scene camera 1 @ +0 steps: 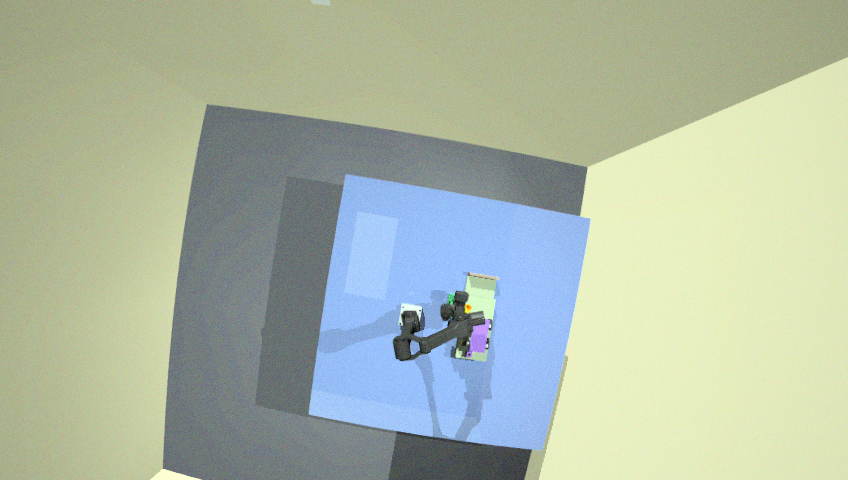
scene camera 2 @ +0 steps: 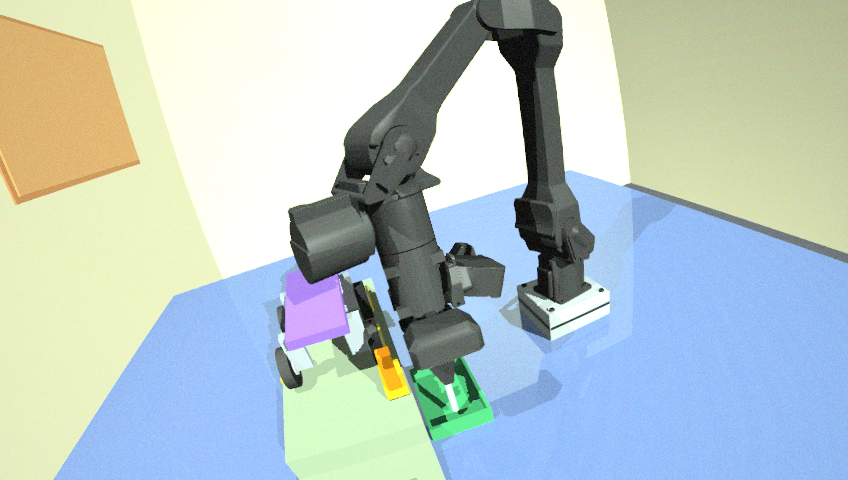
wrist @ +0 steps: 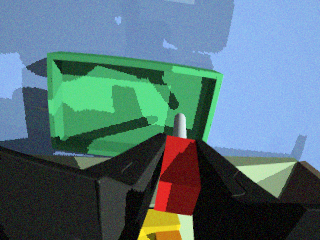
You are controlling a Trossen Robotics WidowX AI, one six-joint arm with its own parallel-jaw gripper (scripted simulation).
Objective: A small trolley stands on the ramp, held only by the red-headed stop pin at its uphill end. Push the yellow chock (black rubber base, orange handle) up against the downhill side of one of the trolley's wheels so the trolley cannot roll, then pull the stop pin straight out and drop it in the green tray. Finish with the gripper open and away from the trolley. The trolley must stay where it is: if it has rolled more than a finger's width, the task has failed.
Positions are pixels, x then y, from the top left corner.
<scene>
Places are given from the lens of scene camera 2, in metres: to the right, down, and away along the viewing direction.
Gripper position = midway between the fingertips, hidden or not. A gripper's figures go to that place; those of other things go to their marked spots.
my gripper (scene camera 2: 447,379): 0.03, 0.15, 0.43
trolley (scene camera 2: 310,314): -0.13, 0.08, 0.44
</scene>
